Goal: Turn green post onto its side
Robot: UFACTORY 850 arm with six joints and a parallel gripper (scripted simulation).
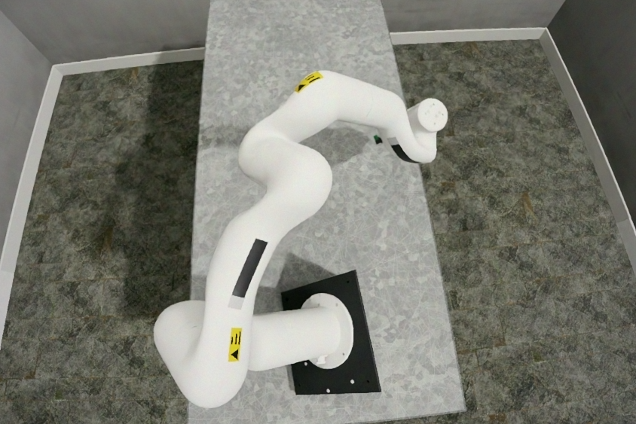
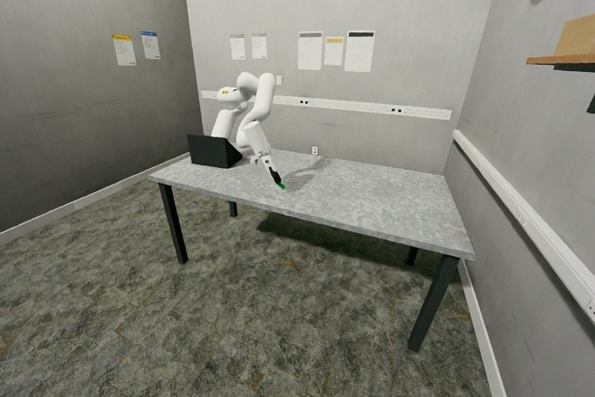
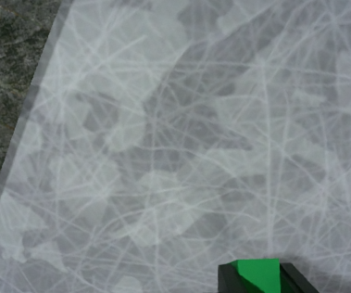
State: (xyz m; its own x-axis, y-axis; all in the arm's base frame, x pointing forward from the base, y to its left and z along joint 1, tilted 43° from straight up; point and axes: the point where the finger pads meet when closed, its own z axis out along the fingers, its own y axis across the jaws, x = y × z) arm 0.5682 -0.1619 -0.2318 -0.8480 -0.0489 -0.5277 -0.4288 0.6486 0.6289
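My gripper is now 4 cm above the green post, 1 cm to the right of it and 1 cm short of it.
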